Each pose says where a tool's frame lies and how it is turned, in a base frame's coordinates. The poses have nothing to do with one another.
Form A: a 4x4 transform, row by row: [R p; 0 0 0 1], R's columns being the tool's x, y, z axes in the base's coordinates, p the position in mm. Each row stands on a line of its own.
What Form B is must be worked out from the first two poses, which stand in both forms.
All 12 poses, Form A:
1:
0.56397 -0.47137 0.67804 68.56
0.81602 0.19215 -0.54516 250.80
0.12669 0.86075 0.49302 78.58
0 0 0 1
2:
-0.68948 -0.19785 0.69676 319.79
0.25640 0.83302 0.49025 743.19
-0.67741 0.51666 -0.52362 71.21
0 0 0 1
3:
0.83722 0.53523 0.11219 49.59
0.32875 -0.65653 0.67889 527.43
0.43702 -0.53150 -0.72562 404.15
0 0 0 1
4:
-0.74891 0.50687 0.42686 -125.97
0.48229 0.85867 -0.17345 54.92
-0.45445 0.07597 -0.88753 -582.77
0 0 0 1
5:
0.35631 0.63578 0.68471 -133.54
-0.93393 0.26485 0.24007 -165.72
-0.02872 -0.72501 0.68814 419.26
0 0 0 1
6:
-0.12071 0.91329 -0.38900 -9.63
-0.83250 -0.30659 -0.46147 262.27
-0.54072 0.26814 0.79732 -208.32
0 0 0 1
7:
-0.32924 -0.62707 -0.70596 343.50
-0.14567 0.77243 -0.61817 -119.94
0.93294 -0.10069 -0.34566 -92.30
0 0 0 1
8:
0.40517 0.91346 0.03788 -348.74
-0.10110 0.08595 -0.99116 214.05
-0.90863 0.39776 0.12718 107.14
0 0 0 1
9:
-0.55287 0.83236 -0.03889 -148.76
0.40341 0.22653 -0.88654 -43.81
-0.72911 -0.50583 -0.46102 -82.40
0 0 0 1
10:
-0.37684 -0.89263 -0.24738 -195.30
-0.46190 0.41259 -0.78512 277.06
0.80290 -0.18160 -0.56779 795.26
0 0 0 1
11:
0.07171 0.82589 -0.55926 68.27
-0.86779 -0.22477 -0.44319 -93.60
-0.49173 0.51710 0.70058 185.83
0 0 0 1
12:
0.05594 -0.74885 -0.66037 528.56
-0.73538 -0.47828 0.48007 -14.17
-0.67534 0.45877 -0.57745 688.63
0 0 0 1
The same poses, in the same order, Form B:
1:
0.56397 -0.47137 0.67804 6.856
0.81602 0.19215 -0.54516 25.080
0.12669 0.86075 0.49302 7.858
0 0 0 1

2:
-0.68948 -0.19785 0.69676 31.979
0.25640 0.83302 0.49025 74.319
-0.67741 0.51666 -0.52362 7.121
0 0 0 1

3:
0.83722 0.53523 0.11219 4.959
0.32875 -0.65653 0.67889 52.743
0.43702 -0.53150 -0.72562 40.415
0 0 0 1

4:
-0.74891 0.50687 0.42686 -12.597
0.48229 0.85867 -0.17345 5.492
-0.45445 0.07597 -0.88753 -58.277
0 0 0 1

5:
0.35631 0.63578 0.68471 -13.354
-0.93393 0.26485 0.24007 -16.572
-0.02872 -0.72501 0.68814 41.926
0 0 0 1

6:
-0.12071 0.91329 -0.38900 -0.963
-0.83250 -0.30659 -0.46147 26.227
-0.54072 0.26814 0.79732 -20.832
0 0 0 1

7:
-0.32924 -0.62707 -0.70596 34.350
-0.14567 0.77243 -0.61817 -11.994
0.93294 -0.10069 -0.34566 -9.230
0 0 0 1

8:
0.40517 0.91346 0.03788 -34.874
-0.10110 0.08595 -0.99116 21.405
-0.90863 0.39776 0.12718 10.714
0 0 0 1

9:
-0.55287 0.83236 -0.03889 -14.876
0.40341 0.22653 -0.88654 -4.381
-0.72911 -0.50583 -0.46102 -8.240
0 0 0 1

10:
-0.37684 -0.89263 -0.24738 -19.530
-0.46190 0.41259 -0.78512 27.706
0.80290 -0.18160 -0.56779 79.526
0 0 0 1

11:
0.07171 0.82589 -0.55926 6.827
-0.86779 -0.22477 -0.44319 -9.360
-0.49173 0.51710 0.70058 18.583
0 0 0 1

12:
0.05594 -0.74885 -0.66037 52.856
-0.73538 -0.47828 0.48007 -1.417
-0.67534 0.45877 -0.57745 68.863
0 0 0 1

